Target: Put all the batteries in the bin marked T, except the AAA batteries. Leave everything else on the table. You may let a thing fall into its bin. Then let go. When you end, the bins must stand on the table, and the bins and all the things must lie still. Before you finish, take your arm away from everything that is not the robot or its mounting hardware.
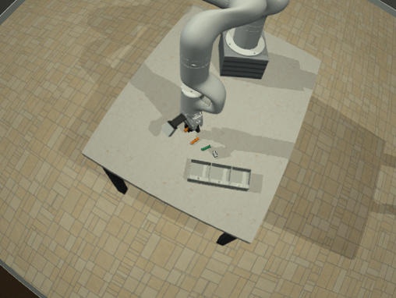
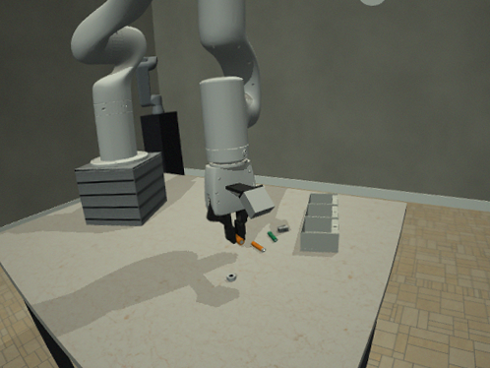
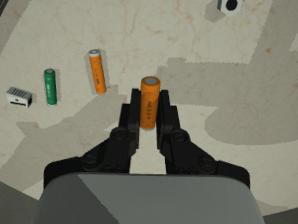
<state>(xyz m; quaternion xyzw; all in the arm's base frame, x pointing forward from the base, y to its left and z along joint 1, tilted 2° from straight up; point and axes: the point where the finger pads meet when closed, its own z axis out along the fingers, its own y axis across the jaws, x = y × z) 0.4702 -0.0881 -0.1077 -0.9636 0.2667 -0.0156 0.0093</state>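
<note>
Right now the thin orange battery is 5 cm below my hand, 4 cm to the left of it and 3 cm ahead of it. The rest, counted from my hand: green battery: 9 cm to the left, 5 cm below, 4 cm ahead; then small metal nut: 9 cm to the right, 5 cm below, 4 cm ahead; then thick orange battery: 2 cm below.
</note>
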